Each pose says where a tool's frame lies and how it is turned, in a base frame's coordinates. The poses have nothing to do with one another.
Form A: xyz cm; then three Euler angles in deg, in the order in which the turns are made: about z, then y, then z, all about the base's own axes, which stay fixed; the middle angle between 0 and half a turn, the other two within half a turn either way.
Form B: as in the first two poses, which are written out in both.
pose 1, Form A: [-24.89, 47.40, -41.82, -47.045, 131.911, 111.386]
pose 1, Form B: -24.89, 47.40, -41.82; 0.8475, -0.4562, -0.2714; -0.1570, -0.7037, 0.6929; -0.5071, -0.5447, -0.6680
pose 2, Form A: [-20.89, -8.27, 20.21, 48.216, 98.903, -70.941]
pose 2, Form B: -20.89, -8.27, 20.21; 0.6711, 0.6675, 0.3226; 0.3410, 0.1085, -0.9338; -0.6583, 0.7367, -0.1548
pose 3, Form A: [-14.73, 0.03, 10.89, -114.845, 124.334, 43.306]
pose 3, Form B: -14.73, 0.03, 10.89; 0.7949, -0.0843, 0.6009; -0.4978, -0.6568, 0.5664; 0.3470, -0.7493, -0.5640
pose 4, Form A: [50.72, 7.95, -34.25, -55.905, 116.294, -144.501]
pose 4, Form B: 50.72, 7.95, -34.25; -0.2787, 0.6242, -0.7299; 0.8184, -0.2434, -0.5206; -0.5026, -0.7424, -0.4430
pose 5, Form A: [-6.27, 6.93, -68.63, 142.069, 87.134, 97.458]
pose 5, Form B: -6.27, 6.93, -68.63; -0.6044, 0.7861, -0.1296; -0.1189, 0.0719, 0.9903; 0.7878, 0.6139, 0.0500
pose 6, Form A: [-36.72, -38.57, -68.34, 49.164, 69.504, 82.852]
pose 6, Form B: -36.72, -38.57, -68.34; -0.7222, -0.6818, 0.1166; 0.3213, -0.1815, 0.9294; -0.6125, 0.7087, 0.3501
